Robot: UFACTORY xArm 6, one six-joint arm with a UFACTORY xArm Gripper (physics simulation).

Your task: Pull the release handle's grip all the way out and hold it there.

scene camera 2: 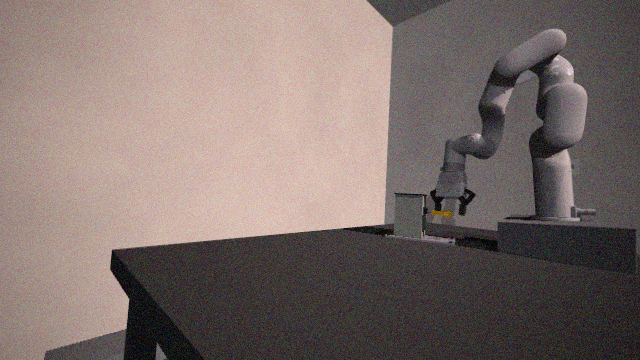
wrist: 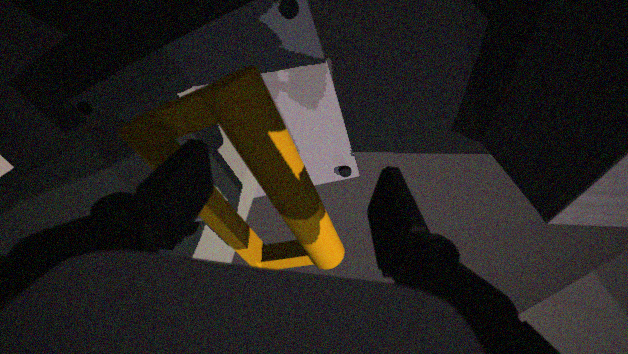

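Note:
The release handle's yellow grip (scene camera 2: 442,213) (wrist: 275,165) is a rectangular loop with a thick round outer bar. It sticks out from the side of a pale upright housing (scene camera 2: 410,215). My gripper (scene camera 2: 450,210) (wrist: 293,177) is open and points down at the grip. In the wrist view the round bar passes between the two dark fingers, nearer the left one. The left fingertip overlaps the loop's opening, and the right finger stands apart on the bar's outer side. Nothing is held. The exact depth of the fingertips against the bar is hard to tell in the dim light.
The housing stands on a pale base plate (scene camera 2: 440,241) (wrist: 325,135), with dark round holes visible in the wrist view. The arm's grey pedestal (scene camera 2: 565,247) stands to the right in the scene view. The dark table (scene camera 2: 320,290) extends toward the camera, with a pale wall behind.

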